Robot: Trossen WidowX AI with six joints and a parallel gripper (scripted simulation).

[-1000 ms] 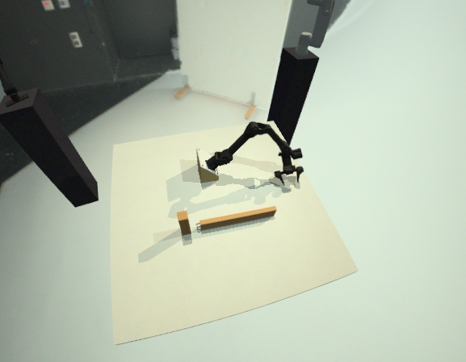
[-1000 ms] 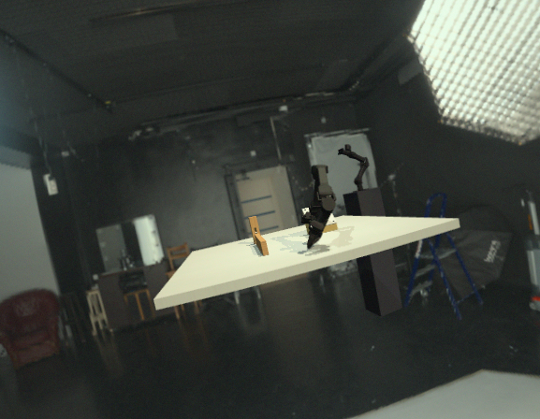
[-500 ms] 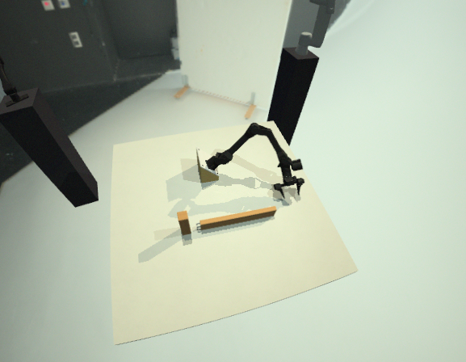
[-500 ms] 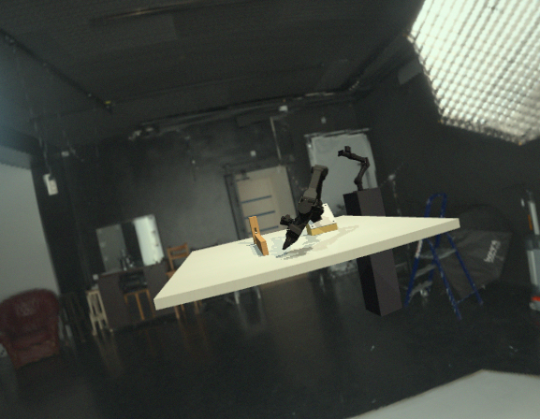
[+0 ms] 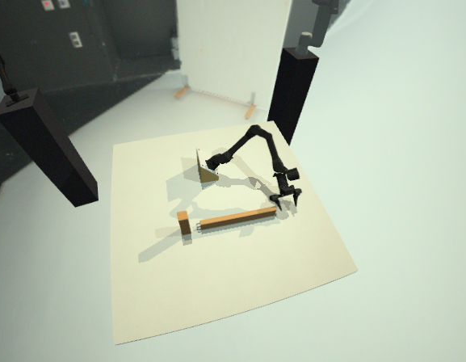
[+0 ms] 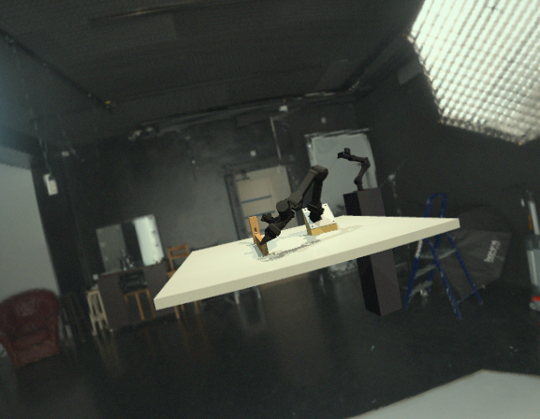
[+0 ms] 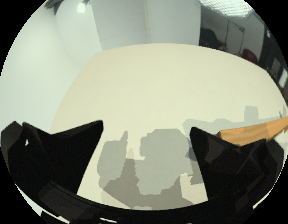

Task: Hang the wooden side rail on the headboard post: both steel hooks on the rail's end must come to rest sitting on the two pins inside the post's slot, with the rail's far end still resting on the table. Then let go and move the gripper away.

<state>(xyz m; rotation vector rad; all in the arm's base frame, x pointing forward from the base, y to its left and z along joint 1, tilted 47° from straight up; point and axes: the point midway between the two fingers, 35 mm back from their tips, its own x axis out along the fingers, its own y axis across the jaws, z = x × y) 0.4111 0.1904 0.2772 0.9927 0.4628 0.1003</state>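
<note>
The wooden headboard post lies 110 mm behind my gripper tip, 590 mm to the right of it and 20 mm above it.
</note>
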